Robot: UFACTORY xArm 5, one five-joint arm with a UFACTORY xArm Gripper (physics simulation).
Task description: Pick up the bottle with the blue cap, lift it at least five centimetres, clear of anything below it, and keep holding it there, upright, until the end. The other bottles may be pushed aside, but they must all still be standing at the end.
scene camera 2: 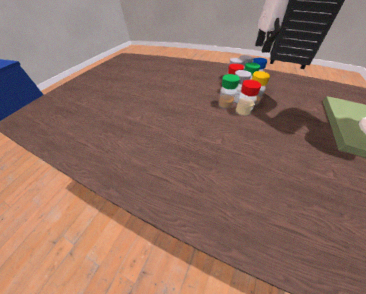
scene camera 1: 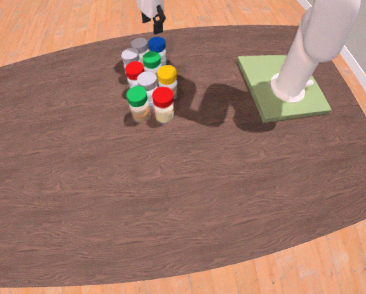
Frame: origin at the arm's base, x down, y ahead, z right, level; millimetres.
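Seen in the pictures: gripper, between the fingertips: (scene camera 2: 261, 49) (scene camera 1: 152, 27); arm's base, origin of its link: (scene camera 1: 287, 88).
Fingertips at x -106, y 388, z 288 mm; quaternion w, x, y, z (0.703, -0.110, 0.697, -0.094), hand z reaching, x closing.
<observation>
Pixels of each thing's top centre, then the offset from my fingertips to it.
- bottle with the blue cap, centre of its top: (scene camera 1: 156, 41) (scene camera 2: 260, 59) dy -2, dx +26, dz -50 mm
- grey-capped bottle, centre of its top: (scene camera 1: 139, 42) (scene camera 2: 246, 57) dy +54, dx +26, dz -34 mm
- yellow-capped bottle, centre of its top: (scene camera 1: 167, 71) (scene camera 2: 261, 74) dy +2, dx +26, dz -196 mm
- front right bottle, centre of its top: (scene camera 1: 162, 94) (scene camera 2: 252, 83) dy +33, dx +26, dz -274 mm
- front green-capped bottle, centre of its top: (scene camera 1: 136, 93) (scene camera 2: 231, 77) dy +99, dx +26, dz -249 mm
The bottle with the blue cap (scene camera 1: 157, 45) (scene camera 2: 259, 63) stands upright at the back right of the cluster, its lower part mostly hidden by nearer bottles. My gripper (scene camera 1: 151, 27) (scene camera 2: 263, 47) is open and empty. It hangs above and behind the cluster, close to the blue cap in both views, with no contact visible. A grey-capped bottle (scene camera 1: 139, 45) stands to the left of the blue one. A green-capped bottle (scene camera 1: 151, 60) (scene camera 2: 252, 69) stands in front of it. A yellow-capped bottle (scene camera 1: 167, 75) (scene camera 2: 260, 78) stands further forward.
Also upright are two red-capped bottles, (scene camera 1: 134, 70) being one and the front right bottle (scene camera 1: 163, 97) (scene camera 2: 251, 88) the other, a front green-capped bottle (scene camera 1: 137, 96) (scene camera 2: 230, 81) and two whitish-capped ones. The arm's base is on a green pad (scene camera 1: 255, 75) (scene camera 2: 342, 120) to the right.
</observation>
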